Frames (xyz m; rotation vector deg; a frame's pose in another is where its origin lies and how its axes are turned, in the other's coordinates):
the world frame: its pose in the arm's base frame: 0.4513 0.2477 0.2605 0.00 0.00 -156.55
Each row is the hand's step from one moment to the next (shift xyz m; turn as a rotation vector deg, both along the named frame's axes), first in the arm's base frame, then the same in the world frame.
Working: the arm's base frame: its pose in the world frame: 0.5126 0.0476 -0.2605 0.00 0.00 156.55

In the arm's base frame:
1: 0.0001 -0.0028 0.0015 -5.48 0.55 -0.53
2: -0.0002 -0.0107 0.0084 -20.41 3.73 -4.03
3: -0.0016 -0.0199 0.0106 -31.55 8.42 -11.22
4: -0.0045 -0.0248 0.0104 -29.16 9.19 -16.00
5: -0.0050 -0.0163 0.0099 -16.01 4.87 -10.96
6: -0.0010 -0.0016 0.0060 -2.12 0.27 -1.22
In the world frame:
1: 0.0010 0.0026 0.0015 4.81 -2.69 -0.53
2: 0.0044 0.0097 0.0084 17.24 -11.54 -4.03
3: 0.0094 0.0176 0.0106 25.59 -20.28 -11.22
4: 0.0140 0.0210 0.0104 23.09 -20.04 -16.00
5: 0.0111 0.0130 0.0099 12.75 -10.84 -10.96
6: 0.0016 0.0011 0.0060 1.84 -1.09 -1.22

